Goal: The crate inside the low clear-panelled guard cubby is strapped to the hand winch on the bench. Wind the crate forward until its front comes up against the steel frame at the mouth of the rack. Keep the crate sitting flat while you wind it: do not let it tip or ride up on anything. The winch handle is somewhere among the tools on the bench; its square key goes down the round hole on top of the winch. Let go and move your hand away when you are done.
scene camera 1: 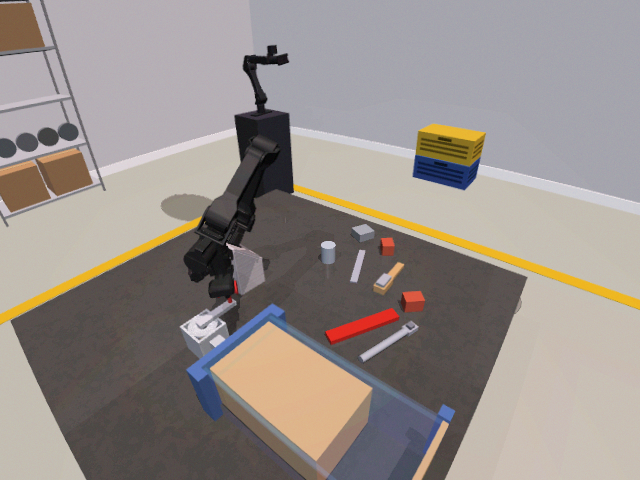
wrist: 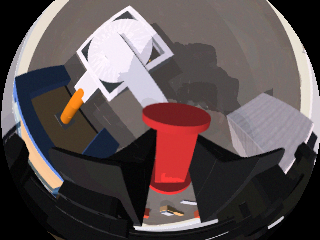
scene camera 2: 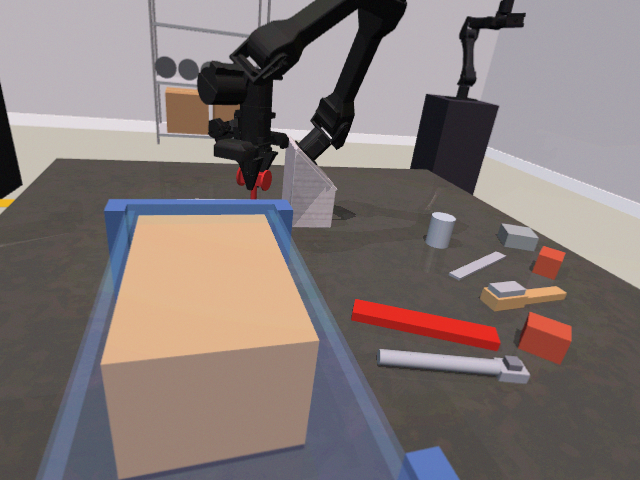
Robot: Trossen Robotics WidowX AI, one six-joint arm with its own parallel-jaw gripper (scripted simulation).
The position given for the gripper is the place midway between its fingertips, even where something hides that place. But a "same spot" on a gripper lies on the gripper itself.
gripper: scene camera 1; wrist 169, 132; scene camera 2
red bar: scene camera 1; scene camera 2; not seen in the wrist view (hidden by the gripper)
same spot on red bar: (scene camera 2: 453, 330) = (scene camera 1: 378, 321)
same spot on gripper: (scene camera 1: 223, 285) = (scene camera 2: 233, 143)
